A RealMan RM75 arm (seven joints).
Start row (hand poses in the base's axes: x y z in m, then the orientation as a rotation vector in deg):
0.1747 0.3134 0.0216 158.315 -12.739 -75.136
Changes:
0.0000 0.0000 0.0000 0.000 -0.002 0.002
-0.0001 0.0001 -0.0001 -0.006 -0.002 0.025
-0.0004 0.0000 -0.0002 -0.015 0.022 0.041
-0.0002 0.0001 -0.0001 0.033 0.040 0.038
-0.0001 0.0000 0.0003 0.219 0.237 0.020
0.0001 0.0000 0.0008 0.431 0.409 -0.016
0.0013 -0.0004 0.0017 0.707 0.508 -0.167
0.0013 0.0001 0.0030 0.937 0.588 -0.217
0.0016 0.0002 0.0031 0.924 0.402 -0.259
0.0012 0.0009 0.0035 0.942 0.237 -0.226
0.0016 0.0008 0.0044 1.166 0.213 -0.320
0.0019 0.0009 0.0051 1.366 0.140 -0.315
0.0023 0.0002 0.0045 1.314 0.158 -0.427
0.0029 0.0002 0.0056 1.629 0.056 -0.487
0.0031 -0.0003 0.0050 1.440 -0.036 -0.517
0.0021 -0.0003 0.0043 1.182 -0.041 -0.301
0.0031 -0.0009 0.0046 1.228 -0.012 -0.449
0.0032 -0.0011 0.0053 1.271 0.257 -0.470
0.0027 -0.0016 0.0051 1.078 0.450 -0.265
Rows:
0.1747 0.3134 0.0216 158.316 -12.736 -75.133
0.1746 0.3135 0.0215 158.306 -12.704 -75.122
0.1742 0.3135 0.0213 158.268 -12.654 -75.135
0.1740 0.3136 0.0212 158.257 -12.578 -75.196
0.1739 0.3136 0.0215 158.262 -12.404 -75.616
0.1740 0.3136 0.0223 158.324 -12.143 -76.378
0.1753 0.3132 0.0240 158.574 -11.919 -77.442
0.1766 0.3133 0.0270 158.958 -11.617 -78.741
0.1782 0.3135 0.0301 159.474 -11.386 -79.796
0.1794 0.3144 0.0336 160.114 -11.096 -80.632
0.1810 0.3152 0.0380 -159.579 10.697 80.862
0.1829 0.3161 0.0431 -158.247 10.097 80.576
0.1852 0.3163 0.0476 -156.891 9.695 80.299
0.1881 0.3165 0.0532 -155.323 9.140 79.766
0.1912 0.3162 0.0582 -153.953 8.764 79.151
0.1933 0.3159 0.0625 -152.890 8.296 78.664
0.1964 0.3150 0.0671 -151.706 7.996 78.159
0.1996 0.3139 0.0724 -150.306 7.728 77.992
0.2023 0.3123 0.0775 -149.025 7.363 78.194

